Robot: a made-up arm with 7 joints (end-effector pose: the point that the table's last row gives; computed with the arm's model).
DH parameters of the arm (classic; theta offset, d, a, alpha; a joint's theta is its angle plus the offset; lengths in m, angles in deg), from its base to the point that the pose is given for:
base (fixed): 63.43 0 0.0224 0
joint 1: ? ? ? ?
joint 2: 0 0.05 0.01 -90
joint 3: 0 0.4 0.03 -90
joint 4: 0 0.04 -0.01 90
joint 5: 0 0.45 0 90
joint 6: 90 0.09 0.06 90
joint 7: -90 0.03 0.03 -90
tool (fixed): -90 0 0 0
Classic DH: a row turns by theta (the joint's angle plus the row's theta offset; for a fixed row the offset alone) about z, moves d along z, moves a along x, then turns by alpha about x.
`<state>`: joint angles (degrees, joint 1 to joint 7).
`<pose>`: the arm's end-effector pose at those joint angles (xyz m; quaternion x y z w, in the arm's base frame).
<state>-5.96 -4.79 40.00 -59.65 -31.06 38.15 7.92</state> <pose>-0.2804 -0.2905 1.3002 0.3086 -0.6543 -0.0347 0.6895</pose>
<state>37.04 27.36 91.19 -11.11 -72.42 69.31 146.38</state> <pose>-0.1747 -0.4377 1.4092 -0.6562 -0.1117 -0.7205 0.1944</pose>
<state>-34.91 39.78 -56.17 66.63 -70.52 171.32 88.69</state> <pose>-0.3314 -0.0947 1.3038 -0.3607 -0.4456 -0.0679 0.8165</pose>
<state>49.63 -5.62 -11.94 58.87 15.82 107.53 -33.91</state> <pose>0.4538 0.2798 1.2929 -0.0248 -0.3808 0.2091 0.9004</pose>
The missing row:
joint 1: -63.43 0.66 0.02 90
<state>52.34 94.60 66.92 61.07 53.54 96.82 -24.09</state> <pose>-0.6427 -0.2547 0.8310 0.1488 -0.6194 0.7621 0.1159</pose>
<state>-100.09 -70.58 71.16 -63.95 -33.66 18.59 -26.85</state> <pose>-0.5476 -0.4292 0.9622 0.2414 -0.1583 -0.7846 0.5487</pose>
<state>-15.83 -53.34 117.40 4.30 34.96 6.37 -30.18</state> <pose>0.7070 -0.1249 1.2286 0.3734 -0.1584 0.8036 0.4355</pose>
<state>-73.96 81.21 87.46 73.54 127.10 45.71 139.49</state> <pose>0.3873 0.5793 0.6853 0.8296 0.5048 -0.2348 0.0423</pose>
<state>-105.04 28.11 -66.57 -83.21 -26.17 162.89 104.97</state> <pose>0.3372 0.2174 0.8905 -0.7581 0.5392 0.1740 0.3229</pose>
